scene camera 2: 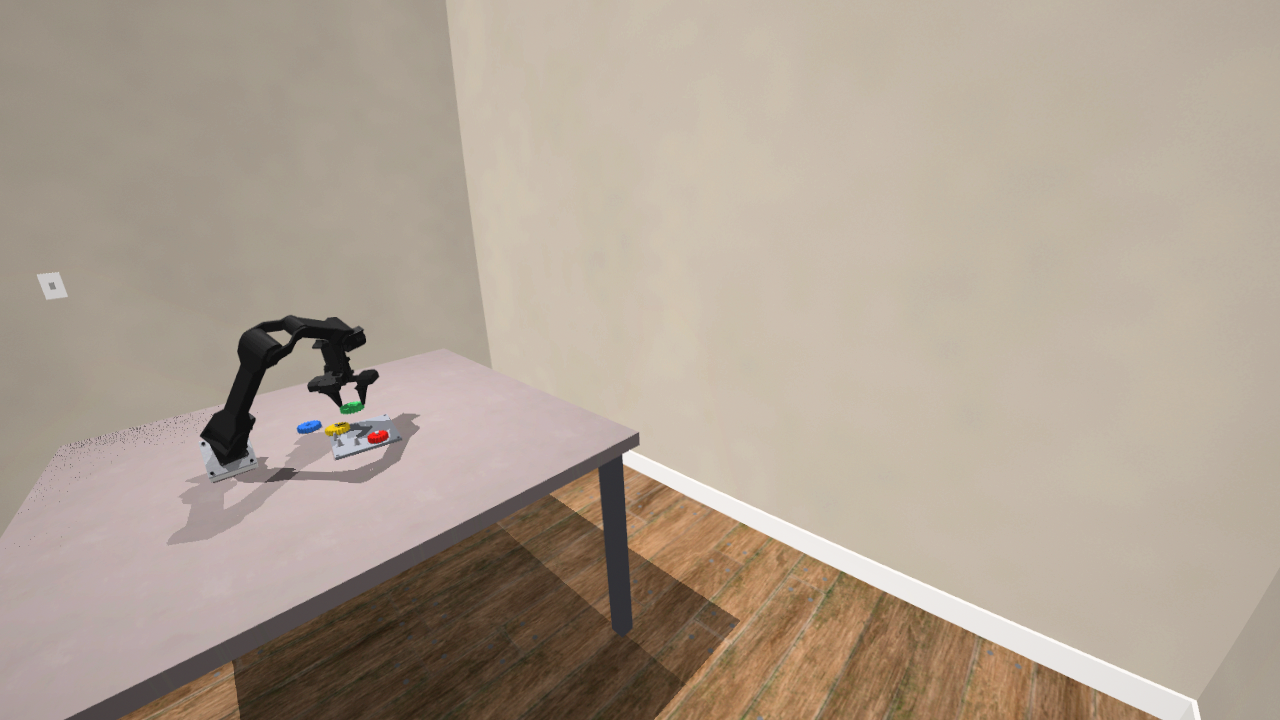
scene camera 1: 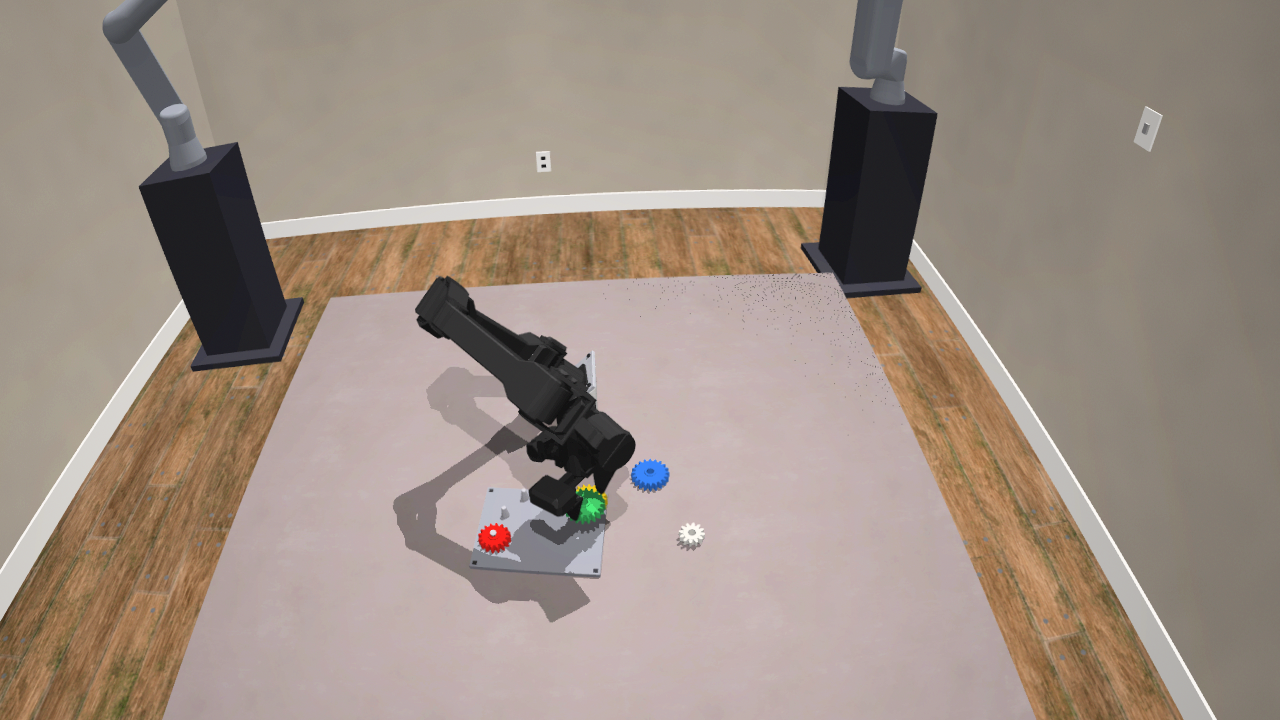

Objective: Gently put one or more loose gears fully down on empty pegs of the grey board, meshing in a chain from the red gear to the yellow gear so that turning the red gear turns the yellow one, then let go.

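Frame: origin at the arm's base, x back, y down, z right, level; centimetres.
Seen in the pictures: gripper, fingertip midpoint: [scene camera 2: 352, 406] [scene camera 1: 587, 505]; arm's base, link origin: [scene camera 2: 230, 450].
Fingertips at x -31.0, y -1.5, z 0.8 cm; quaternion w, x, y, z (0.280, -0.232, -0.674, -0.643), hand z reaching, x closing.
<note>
Pixels of each thing's middle, then the offset from my fingertips to it. "pt": a spot on its surface instead. Level surfaces: height alone.
- green gear, body centre: [scene camera 1: 584, 505] [scene camera 2: 352, 407] dz +0.5, dx +0.4, dy +0.2 cm
- grey board, body centre: [scene camera 1: 540, 524] [scene camera 2: 361, 431] dz +7.9, dx +1.5, dy +5.5 cm
- red gear, body centre: [scene camera 1: 494, 537] [scene camera 2: 378, 436] dz +15.6, dx -0.4, dy +5.3 cm
- yellow gear, surface spot: [scene camera 2: 337, 429] pt dz +1.8, dx +6.0, dy +4.8 cm
- blue gear, body centre: [scene camera 1: 650, 474] [scene camera 2: 309, 426] dz -11.7, dx +10.5, dy +6.1 cm
- table, surface height: dy +7.0 cm
- small white gear, body centre: [scene camera 1: 691, 535] dz -16.1, dx -3.9, dy +6.1 cm
My gripper [scene camera 1: 589, 506] [scene camera 2: 351, 407] is shut on the green gear [scene camera 1: 590, 508] [scene camera 2: 350, 408] and holds it flat in the air, above the board's yellow-gear side. The grey board [scene camera 1: 546, 565] [scene camera 2: 391, 440] lies flat on the table. The red gear [scene camera 1: 494, 538] [scene camera 2: 377, 437] sits on it at the left in the first view. The yellow gear [scene camera 1: 588, 490] [scene camera 2: 337, 429] sits at its far right corner, partly hidden by the green gear in the first view. Empty pegs [scene camera 1: 504, 513] [scene camera 2: 356, 440] stand between them; the arm hides part of that row in the first view.
A blue gear [scene camera 1: 649, 474] [scene camera 2: 308, 427] lies on the table [scene camera 1: 805, 555] [scene camera 2: 429, 537] beyond the board's right side in the first view. A small white gear [scene camera 1: 691, 534] lies right of the board. The arm reaches over the board from its base [scene camera 2: 230, 466].
</note>
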